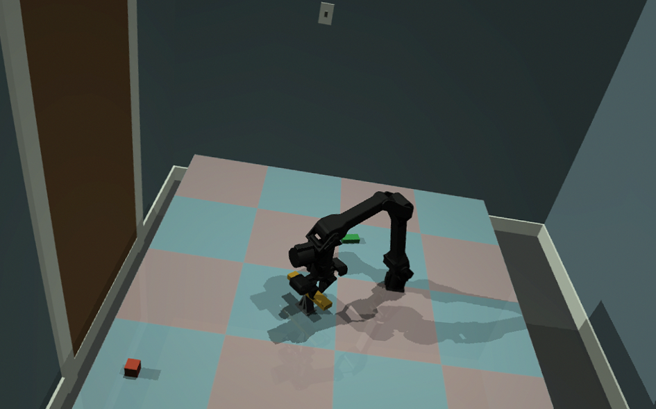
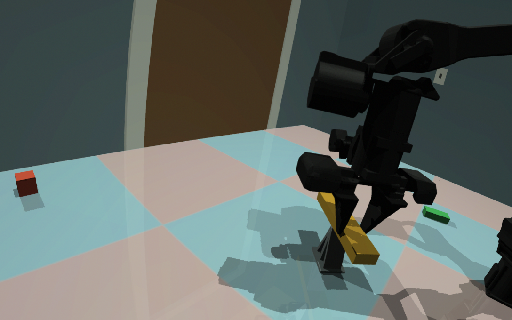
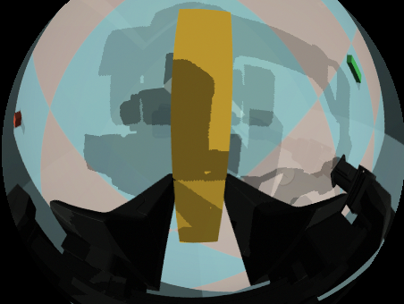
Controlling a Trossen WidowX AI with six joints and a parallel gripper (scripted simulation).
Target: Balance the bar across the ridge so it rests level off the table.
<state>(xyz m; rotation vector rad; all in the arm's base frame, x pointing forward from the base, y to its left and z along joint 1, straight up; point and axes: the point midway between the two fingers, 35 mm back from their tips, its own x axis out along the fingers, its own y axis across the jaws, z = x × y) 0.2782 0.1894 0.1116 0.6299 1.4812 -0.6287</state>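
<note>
Now: gripper tip 2 cm to the left of the yellow bar and 2 cm short of it. From my gripper tip the other things lie so: red cube 46 cm ahead, 31 cm to the left, 6 cm below; then green block 40 cm to the right, 12 cm behind, 7 cm below.
</note>
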